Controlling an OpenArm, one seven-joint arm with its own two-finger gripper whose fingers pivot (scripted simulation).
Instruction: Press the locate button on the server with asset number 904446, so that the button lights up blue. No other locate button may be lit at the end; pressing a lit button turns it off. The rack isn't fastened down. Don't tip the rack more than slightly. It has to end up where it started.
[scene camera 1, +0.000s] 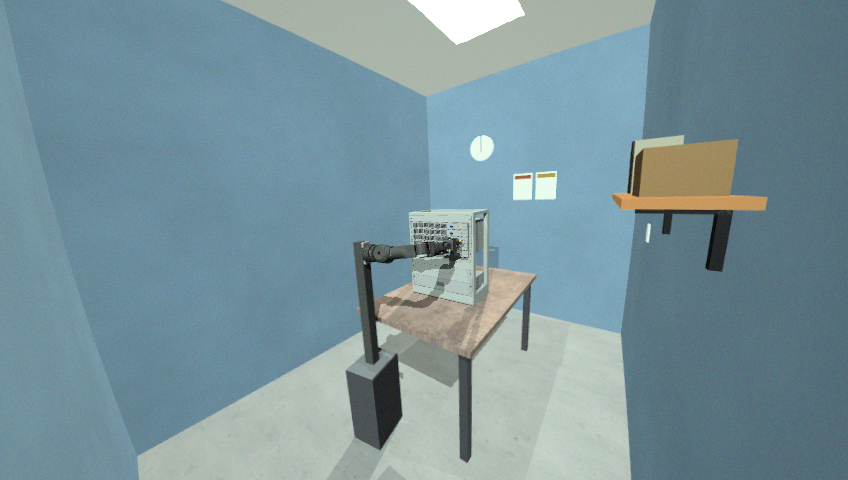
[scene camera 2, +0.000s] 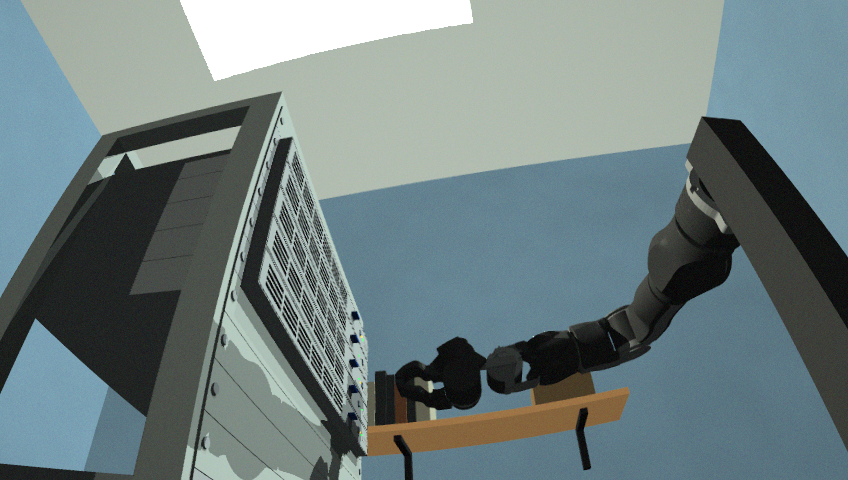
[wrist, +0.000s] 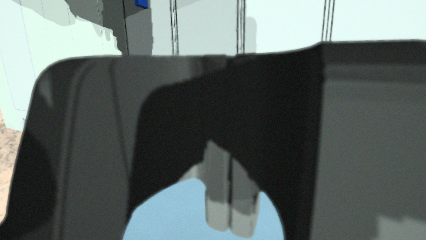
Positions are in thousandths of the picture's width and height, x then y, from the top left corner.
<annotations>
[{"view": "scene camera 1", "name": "arm post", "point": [429, 568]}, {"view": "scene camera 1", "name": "dark base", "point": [444, 851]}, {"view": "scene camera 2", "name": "my gripper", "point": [470, 805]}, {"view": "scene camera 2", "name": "arm post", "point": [933, 522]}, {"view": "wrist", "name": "my gripper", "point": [562, 598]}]
</annotations>
